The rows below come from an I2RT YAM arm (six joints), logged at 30 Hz.
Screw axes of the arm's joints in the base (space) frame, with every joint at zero. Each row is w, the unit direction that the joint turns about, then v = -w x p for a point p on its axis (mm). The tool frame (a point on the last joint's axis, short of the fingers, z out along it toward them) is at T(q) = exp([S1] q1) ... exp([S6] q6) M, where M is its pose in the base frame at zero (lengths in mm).
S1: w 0 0 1 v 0.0 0.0 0.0
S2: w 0 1 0 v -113.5 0.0 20.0
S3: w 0 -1 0 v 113.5 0.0 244.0
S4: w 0 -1 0 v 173.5 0.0 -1.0
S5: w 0 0 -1 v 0.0 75.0 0.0
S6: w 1 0 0 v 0.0 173.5 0.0
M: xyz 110.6 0.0 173.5 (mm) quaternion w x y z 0.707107 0 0.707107 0
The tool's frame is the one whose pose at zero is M.
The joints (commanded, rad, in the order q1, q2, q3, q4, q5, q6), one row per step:
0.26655 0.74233 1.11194 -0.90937 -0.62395 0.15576
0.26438 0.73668 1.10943 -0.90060 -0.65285 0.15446
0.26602 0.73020 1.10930 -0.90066 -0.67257 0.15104
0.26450 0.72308 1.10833 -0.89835 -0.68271 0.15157
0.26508 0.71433 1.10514 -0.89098 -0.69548 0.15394
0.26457 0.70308 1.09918 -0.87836 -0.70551 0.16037
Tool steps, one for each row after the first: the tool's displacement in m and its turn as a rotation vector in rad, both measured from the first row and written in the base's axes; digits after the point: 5 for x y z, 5 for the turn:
-0.00142 0.00020 0.00091 0.01665 -0.00862 0.02324
-0.00370 0.00036 0.00172 0.02615 -0.01468 0.04331
-0.00555 -0.00004 0.00243 0.03338 -0.02118 0.05043
-0.00757 -0.00015 0.00312 0.04378 -0.03025 0.06133
-0.00961 -0.00048 0.00365 0.05588 -0.04141 0.06740

